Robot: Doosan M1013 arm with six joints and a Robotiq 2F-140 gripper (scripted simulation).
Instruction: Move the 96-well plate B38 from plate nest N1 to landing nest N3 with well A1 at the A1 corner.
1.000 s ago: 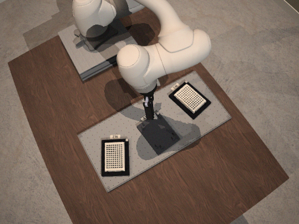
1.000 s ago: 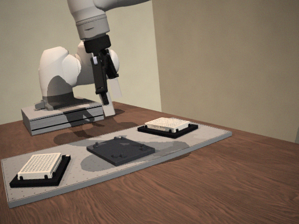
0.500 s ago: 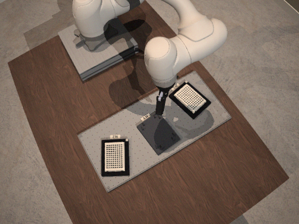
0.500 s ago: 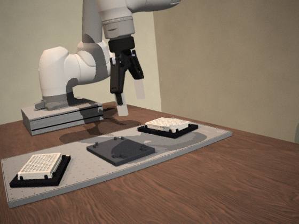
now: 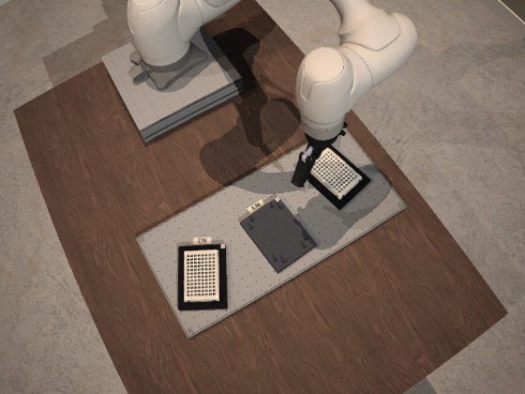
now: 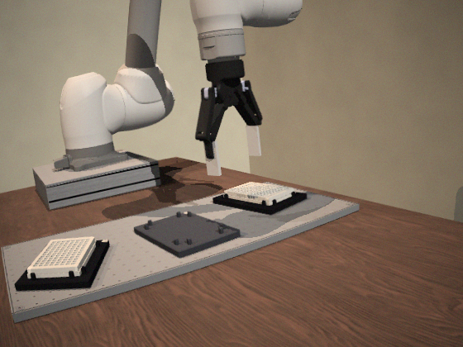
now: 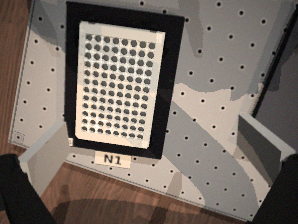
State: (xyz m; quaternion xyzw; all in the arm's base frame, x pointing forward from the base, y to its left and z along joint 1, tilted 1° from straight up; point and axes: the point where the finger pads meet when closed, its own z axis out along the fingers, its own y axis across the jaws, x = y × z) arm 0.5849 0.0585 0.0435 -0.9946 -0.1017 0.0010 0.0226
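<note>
The white 96-well plate B38 is 80 mm below my hand, 40 mm to the left of it and 10 mm ahead of it. The rest, counted from my hand: N3 label: 170 mm to the right, 100 mm below, 60 mm behind; then N1 label: 100 mm below, 80 mm behind, 40 mm to the left; then black plate nest N1: 90 mm below, 40 mm to the left, 10 mm ahead.
</note>
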